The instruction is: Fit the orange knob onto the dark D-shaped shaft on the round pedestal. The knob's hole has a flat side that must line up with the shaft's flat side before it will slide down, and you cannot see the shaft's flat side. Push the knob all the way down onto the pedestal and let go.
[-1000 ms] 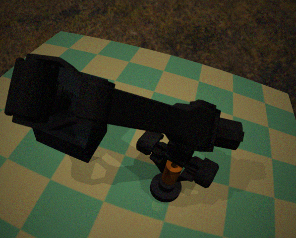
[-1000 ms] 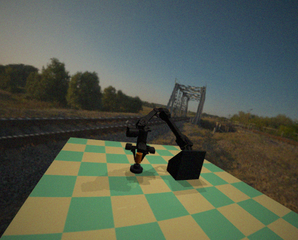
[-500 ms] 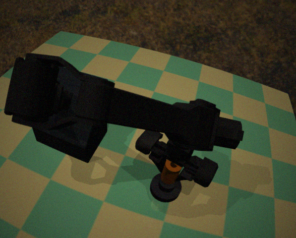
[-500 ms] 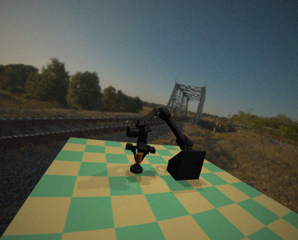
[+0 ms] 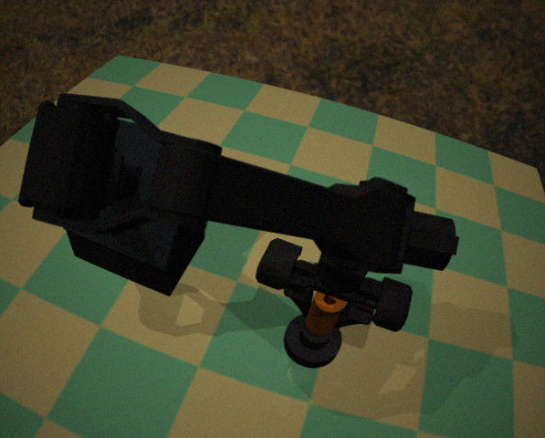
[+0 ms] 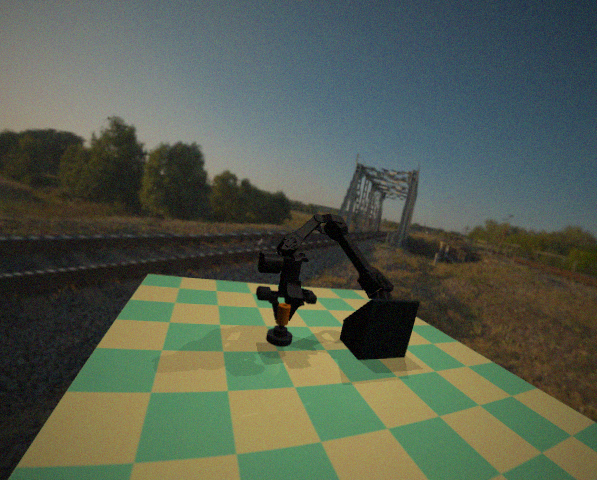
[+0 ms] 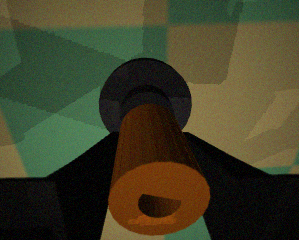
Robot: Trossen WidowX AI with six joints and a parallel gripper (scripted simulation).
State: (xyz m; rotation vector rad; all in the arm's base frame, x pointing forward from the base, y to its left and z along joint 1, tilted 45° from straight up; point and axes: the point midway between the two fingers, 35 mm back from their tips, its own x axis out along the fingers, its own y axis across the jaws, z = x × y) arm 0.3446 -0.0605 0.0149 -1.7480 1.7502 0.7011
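The orange knob is 2 cm above my gripper tip. The rest, counted from my gripper tip: dark round pedestal (4 cm below).
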